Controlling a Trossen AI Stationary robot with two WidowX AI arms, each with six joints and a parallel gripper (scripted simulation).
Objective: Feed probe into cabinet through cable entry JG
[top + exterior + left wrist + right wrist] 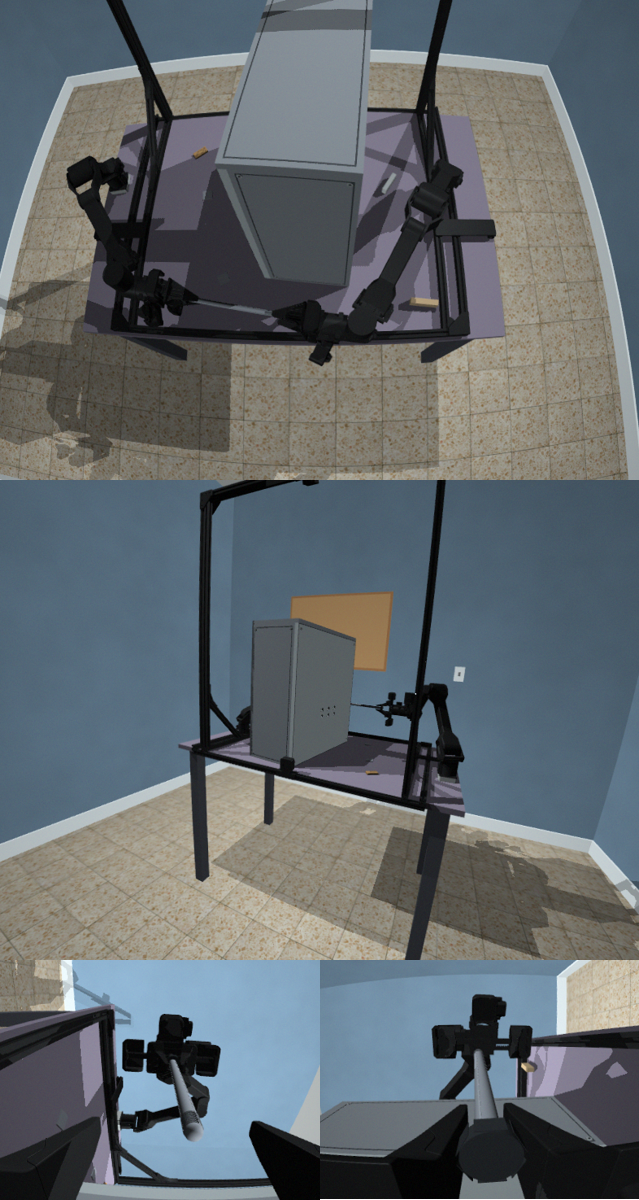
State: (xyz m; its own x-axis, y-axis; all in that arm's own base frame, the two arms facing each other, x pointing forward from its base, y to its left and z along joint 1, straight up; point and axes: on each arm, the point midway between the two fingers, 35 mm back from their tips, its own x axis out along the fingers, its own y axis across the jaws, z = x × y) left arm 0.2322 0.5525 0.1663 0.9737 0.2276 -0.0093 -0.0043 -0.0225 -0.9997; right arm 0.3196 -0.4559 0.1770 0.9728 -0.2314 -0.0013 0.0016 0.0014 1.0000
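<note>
The JG mark lies 32 cm behind my left hand, 7 cm to the right of it and 1 cm below it. From my left hand the other things lie so: wooden block (33 cm to the left, 17 cm below, 9 cm behind); probe (14 cm to the right, 2 cm behind, 1 cm above); white block (45 cm behind, 24 cm to the left, 17 cm below).
Now: right hand 100 mm to the right of the probe and 10 mm short of it. Round my right hand: wooden block: 570 mm to the left, 180 mm below, 60 mm behind; white block: 490 mm to the left, 420 mm behind, 180 mm below; JG mark: 280 mm behind, 170 mm to the left, 20 mm below.
</note>
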